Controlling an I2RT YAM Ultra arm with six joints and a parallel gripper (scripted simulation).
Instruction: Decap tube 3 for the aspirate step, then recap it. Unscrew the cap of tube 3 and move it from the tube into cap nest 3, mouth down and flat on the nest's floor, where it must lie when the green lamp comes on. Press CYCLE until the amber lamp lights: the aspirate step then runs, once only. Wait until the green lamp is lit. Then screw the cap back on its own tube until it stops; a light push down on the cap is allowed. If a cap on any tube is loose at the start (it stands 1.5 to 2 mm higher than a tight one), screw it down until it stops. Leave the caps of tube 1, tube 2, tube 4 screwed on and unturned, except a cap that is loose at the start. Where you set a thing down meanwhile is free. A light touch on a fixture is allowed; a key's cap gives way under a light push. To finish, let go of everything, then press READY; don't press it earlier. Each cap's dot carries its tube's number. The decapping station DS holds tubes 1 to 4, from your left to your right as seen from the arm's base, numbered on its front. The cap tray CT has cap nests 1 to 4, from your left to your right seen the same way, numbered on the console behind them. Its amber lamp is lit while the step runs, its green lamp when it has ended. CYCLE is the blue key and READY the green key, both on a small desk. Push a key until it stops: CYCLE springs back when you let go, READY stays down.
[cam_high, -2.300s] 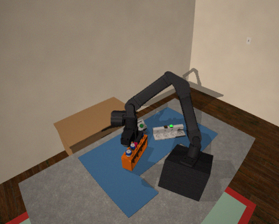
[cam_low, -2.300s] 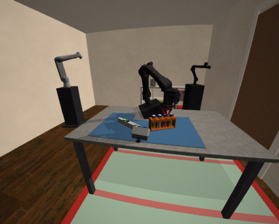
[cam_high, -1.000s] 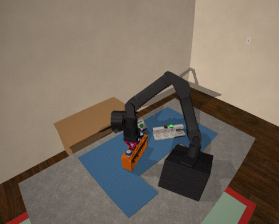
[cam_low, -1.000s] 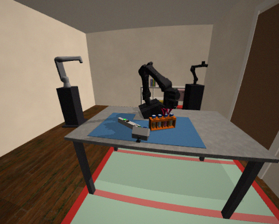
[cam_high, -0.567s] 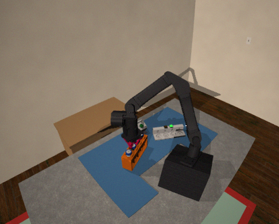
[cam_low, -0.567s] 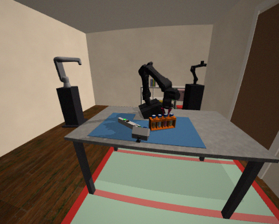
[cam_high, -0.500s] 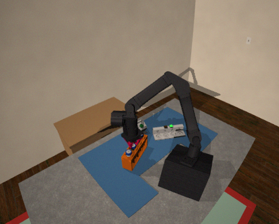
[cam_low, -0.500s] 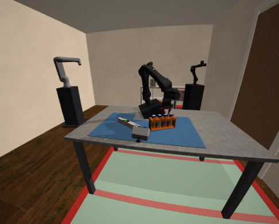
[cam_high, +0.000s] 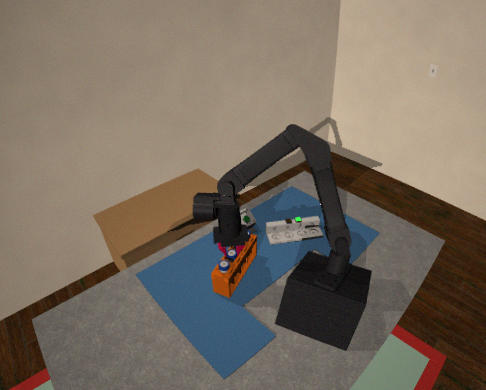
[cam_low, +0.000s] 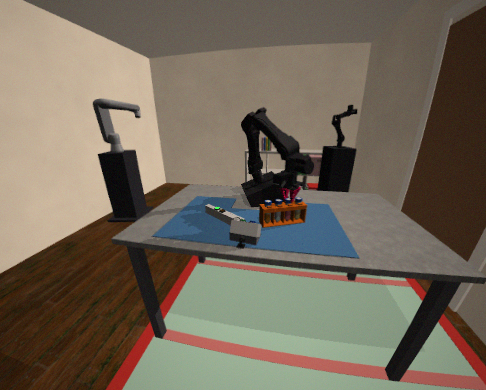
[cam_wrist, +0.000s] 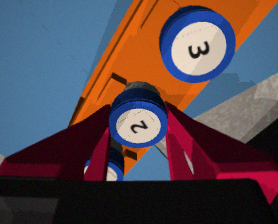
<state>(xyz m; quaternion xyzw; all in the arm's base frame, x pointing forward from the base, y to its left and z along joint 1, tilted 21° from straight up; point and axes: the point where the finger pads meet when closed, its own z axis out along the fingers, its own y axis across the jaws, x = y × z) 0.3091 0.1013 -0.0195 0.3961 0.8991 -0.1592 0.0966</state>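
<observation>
The blue cap lies 50 mm to the right of my hand and 10 mm ahead of it. Also, from my hand: grey key desk: 210 mm to the right, 120 mm ahead, 60 mm below; green ready key: 220 mm to the right, 100 mm ahead, 50 mm below; blue cycle key: 180 mm to the right, 110 mm ahead, 50 mm below.
</observation>
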